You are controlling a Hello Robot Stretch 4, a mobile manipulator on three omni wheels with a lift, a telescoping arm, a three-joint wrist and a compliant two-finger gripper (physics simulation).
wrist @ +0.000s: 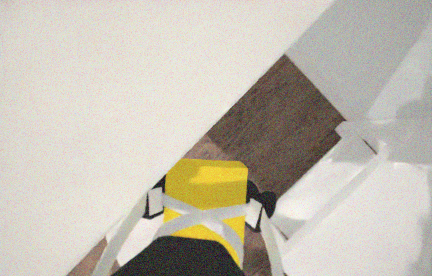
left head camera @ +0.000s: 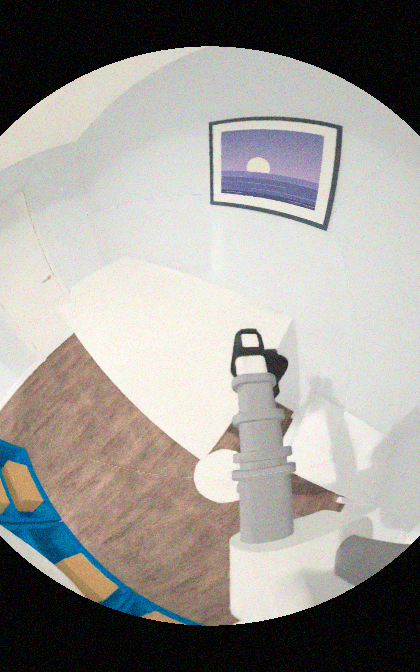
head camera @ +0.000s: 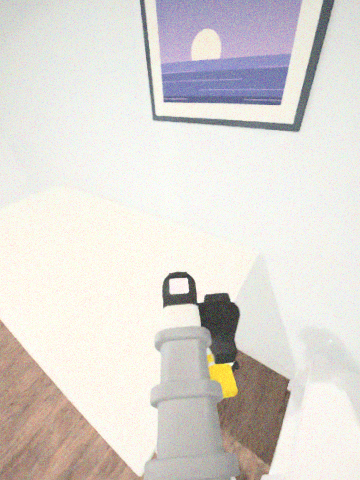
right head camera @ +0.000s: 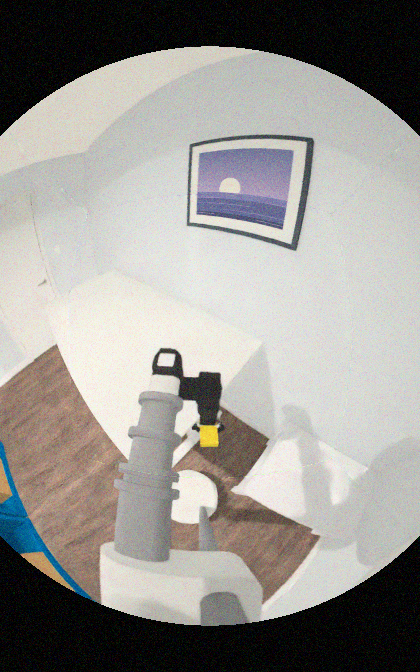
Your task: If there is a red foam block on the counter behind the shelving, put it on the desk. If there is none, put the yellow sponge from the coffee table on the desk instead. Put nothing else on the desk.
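Places are measured from the robot's base along level axes (x left, y ahead, z down), in metres.
Pixels of known places: gripper, fingertip midpoint: (wrist: pixel 207 190) (head camera: pixel 218 370).
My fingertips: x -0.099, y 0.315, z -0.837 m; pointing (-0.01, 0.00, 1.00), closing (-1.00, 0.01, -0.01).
Ahead of a thing's pixels: the offset from my fingertips to its top centre. "spot": to the spot under its first point. Level surfaces: height alone.
The yellow sponge {dx +0.000, dy -0.021, dz -0.048 m} (head camera: pixel 224 381) (right head camera: pixel 209 436) (wrist: pixel 206 182) is held between the fingers of my gripper (right head camera: pixel 209 428) (wrist: pixel 207 190), which is shut on it. In the wrist view the sponge is upright in the frame, with a finger pad at each side. The white desk {dz -0.085 m} (head camera: pixel 90 280) (left head camera: pixel 160 340) (right head camera: pixel 120 330) (wrist: pixel 90 90) has a broad top. In the wrist view the sponge is at the desk's edge, with brown floor showing beyond it. In the right head view it hangs beside the desk's near right end. No red foam block shows.
A white round object (left head camera: pixel 217 476) (right head camera: pixel 197 497) stands on the floor by the arm. A white piece of furniture {spot: dx -0.440, dy -0.126, dz +0.415 m} (head camera: pixel 325 430) (right head camera: pixel 295 472) (wrist: pixel 370 215) stands right of the desk. A blue shelf-like unit (left head camera: pixel 42 537) with tan blocks is at lower left. A framed picture (head camera: pixel 225 80) hangs above the desk.
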